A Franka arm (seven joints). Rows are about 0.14 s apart.
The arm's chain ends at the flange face. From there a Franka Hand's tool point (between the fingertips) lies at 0.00 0.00 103.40 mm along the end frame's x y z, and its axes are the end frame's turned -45 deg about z.
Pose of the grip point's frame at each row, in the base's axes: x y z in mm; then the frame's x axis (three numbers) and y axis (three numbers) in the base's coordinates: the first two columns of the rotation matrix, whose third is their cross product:
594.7 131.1 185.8 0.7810 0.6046 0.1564 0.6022 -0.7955 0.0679
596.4 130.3 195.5 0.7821 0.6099 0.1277 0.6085 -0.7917 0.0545
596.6 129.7 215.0 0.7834 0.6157 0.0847 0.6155 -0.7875 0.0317
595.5 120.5 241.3 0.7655 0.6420 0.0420 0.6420 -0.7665 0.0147
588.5 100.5 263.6 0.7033 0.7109 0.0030 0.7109 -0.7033 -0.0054
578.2 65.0 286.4 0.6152 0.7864 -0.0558 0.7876 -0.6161 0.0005
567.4 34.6 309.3 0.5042 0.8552 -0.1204 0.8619 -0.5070 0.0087
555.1 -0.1 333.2 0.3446 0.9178 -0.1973 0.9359 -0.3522 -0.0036
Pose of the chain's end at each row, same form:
577.6 126.8 287.7 0.9781 -0.1350 0.1586 -0.1264 -0.9900 -0.0626
582.5 126.7 297.9 0.9833 -0.1286 0.1288 -0.1228 -0.9911 -0.0518
587.7 126.9 318.0 0.9892 -0.1215 0.0823 -0.1187 -0.9922 -0.0375
591.2 118.9 344.6 0.9953 -0.0880 0.0401 -0.0873 -0.9960 -0.0193
588.7 99.9 367.0 1.0000 0.0054 -0.0017 0.0054 -1.0000 -0.0059
581.7 69.6 389.6 0.9919 0.1204 -0.0391 0.1219 -0.9917 0.0398
572.9 45.8 411.9 0.9660 0.2462 -0.0790 0.2529 -0.9632 0.0913
562.6 18.9 434.6 0.9055 0.3999 -0.1421 0.4181 -0.8980 0.1370

